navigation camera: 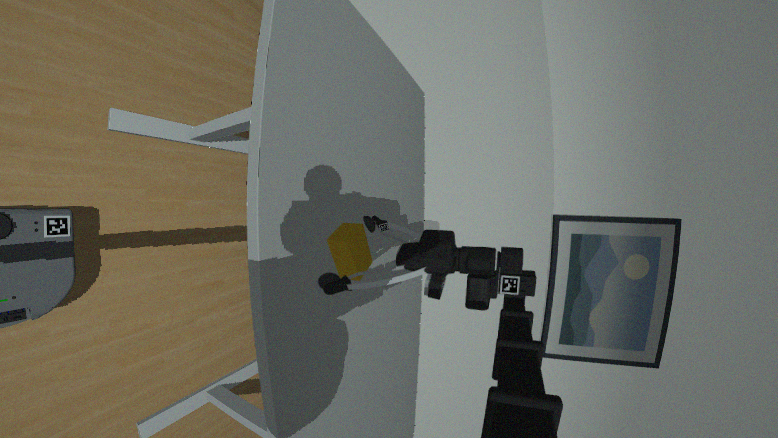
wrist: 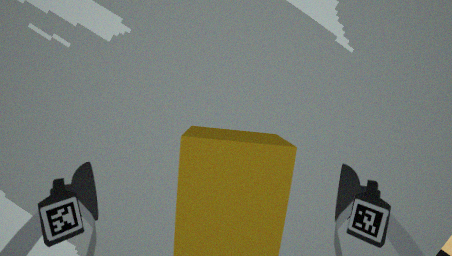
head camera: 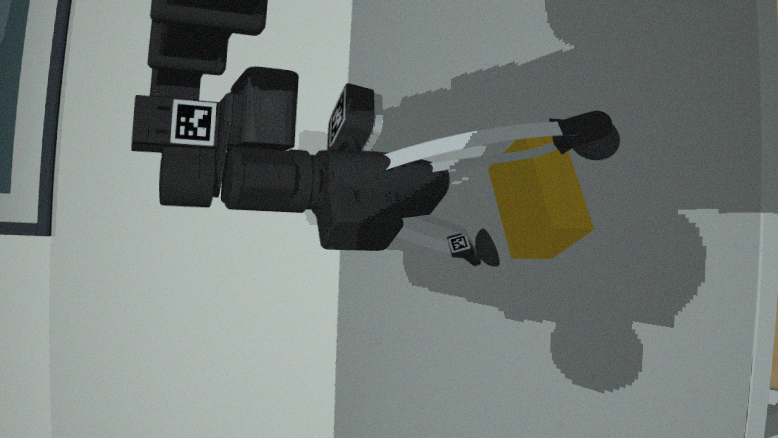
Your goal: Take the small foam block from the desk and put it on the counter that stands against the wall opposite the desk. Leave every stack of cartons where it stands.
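Frame: origin at the robot's base, x left, y ahead, z down, level; metres.
Where they show: gripper, between the fingertips: (navigation camera: 343, 249) (wrist: 216, 185) (head camera: 551, 200).
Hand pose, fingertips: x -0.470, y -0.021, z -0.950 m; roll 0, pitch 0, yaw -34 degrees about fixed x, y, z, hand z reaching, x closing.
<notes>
After its pixels a point has its place.
The yellow foam block (head camera: 533, 212) @(y -0.009, x -0.438, z -0.995 m) (navigation camera: 347, 253) @(y -0.021, x -0.426, z -0.987 m) (wrist: 232, 200) @(y -0.034, x -0.468, z -0.995 m) rests on the grey desk (head camera: 435, 380) @(y 0.194, x -0.663, z -0.951 m) (navigation camera: 337, 81) @(y 0.305, x -0.428, z -0.950 m) (wrist: 135, 95) @(y -0.043, x -0.554, z -0.950 m). My gripper (head camera: 538, 190) @(y -0.021, x -0.470, z -0.950 m) (navigation camera: 351, 253) @(y -0.021, x -0.470, z -0.950 m) (wrist: 216, 185) @(y -0.021, x -0.470, z -0.950 m) is open, with one finger on either side of the block in the wrist view and a gap on both sides. In the head view one finger passes in front of the block's upper end. The block's near end is cut off by the lower edge of the wrist view. How high the fingertips are over the desk is hard to tell. The counter and the carton stacks do not show.
A framed picture (head camera: 21, 108) @(y -0.141, x -1.054, z -1.485 m) (navigation camera: 609, 293) @(y -0.214, x -1.057, z -1.648 m) hangs on the wall behind the desk. The robot's base (navigation camera: 32, 272) @(y -0.126, x -0.071, z -0.160 m) stands on the wooden floor in front of the desk. White desk legs (navigation camera: 149, 120) (navigation camera: 174, 406) reach out over the floor on either side.
</notes>
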